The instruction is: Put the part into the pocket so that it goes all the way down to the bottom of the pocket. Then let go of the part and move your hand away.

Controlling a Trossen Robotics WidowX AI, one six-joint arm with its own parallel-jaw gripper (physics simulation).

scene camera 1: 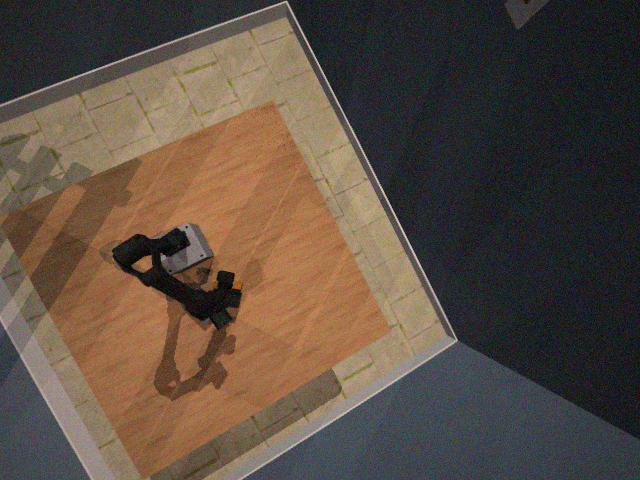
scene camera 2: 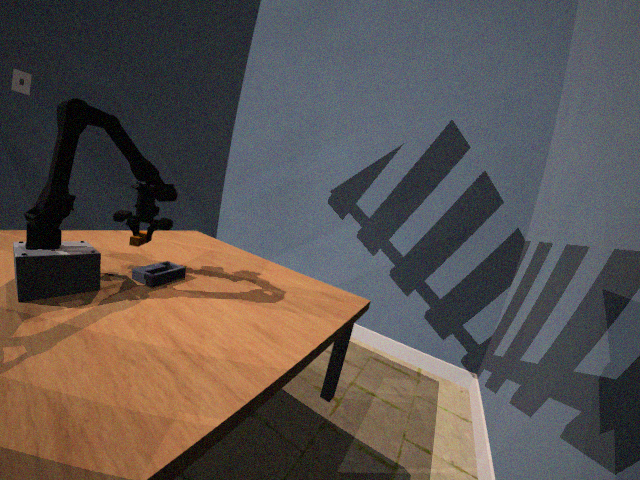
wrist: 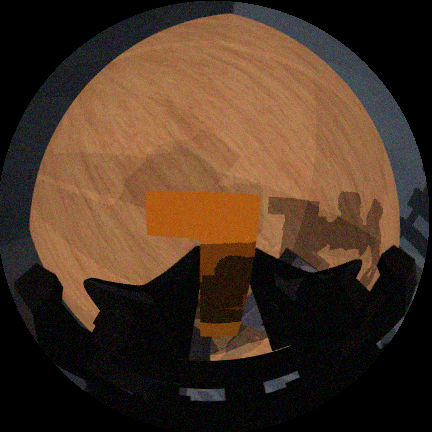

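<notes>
The orange L-shaped part is held in the air above the table. My gripper is shut on its long leg, with a black finger on each side; the short arm sticks out beyond the fingertips in the wrist view. The dark blue-grey block with the pocket sits on the table, lower than the part and apart from it. Its pocket opening faces up in scene camera 2. In scene camera 1 the arm covers most of the block, and in the wrist view the fingers and part hide much of it.
The grey robot base stands on the wooden table beside the block. The table's edge and a dark leg show in scene camera 2. Shadows of the arm fall across the table top.
</notes>
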